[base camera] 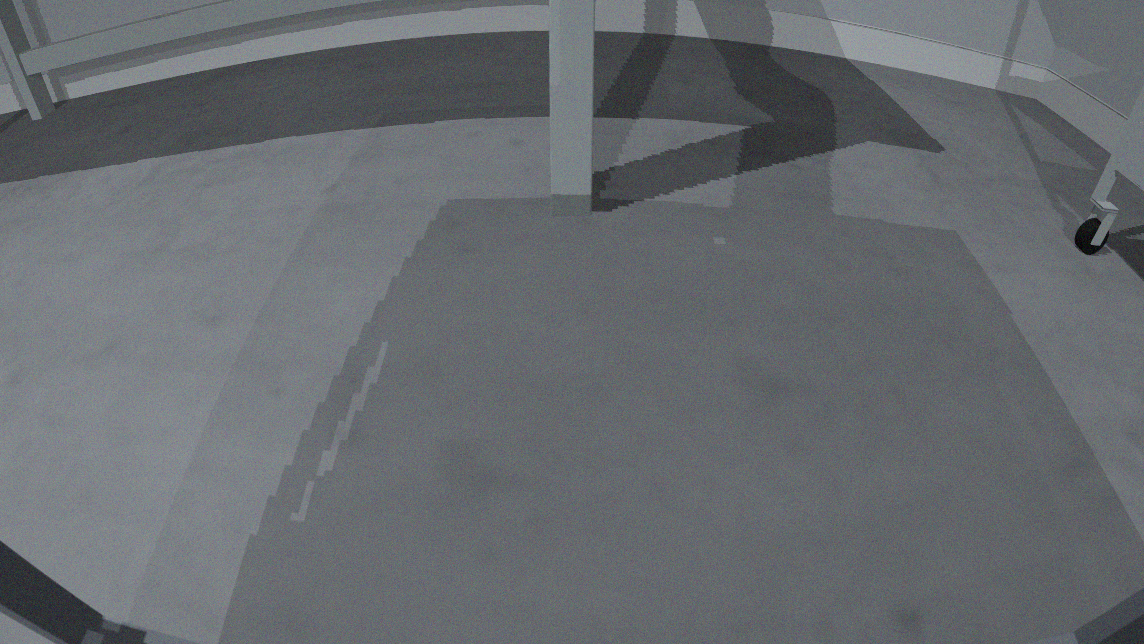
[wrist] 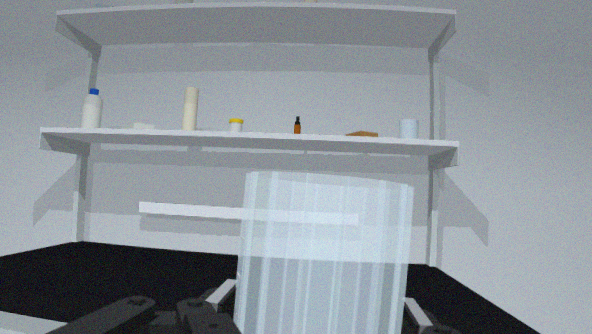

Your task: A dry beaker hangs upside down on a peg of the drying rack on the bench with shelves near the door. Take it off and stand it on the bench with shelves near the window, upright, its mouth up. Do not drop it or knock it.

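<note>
The clear beaker stands large in the lower middle of the wrist view, close to the camera and nearly upright in the picture. My gripper is shut on it, one fingertip on each side. Its lower part is cut off by the frame's edge, and I cannot tell which end is its mouth. Behind it is the black top of a bench with shelves. Whether the beaker is over that top or in front of it is hard to tell. The drying rack does not show in either view.
Above the bench, a lower shelf holds a white bottle, a cream cylinder, a yellow-lidded jar, a small amber bottle and a pale glass. In the base view, a pale bench leg stands ahead and a caster wheel at right.
</note>
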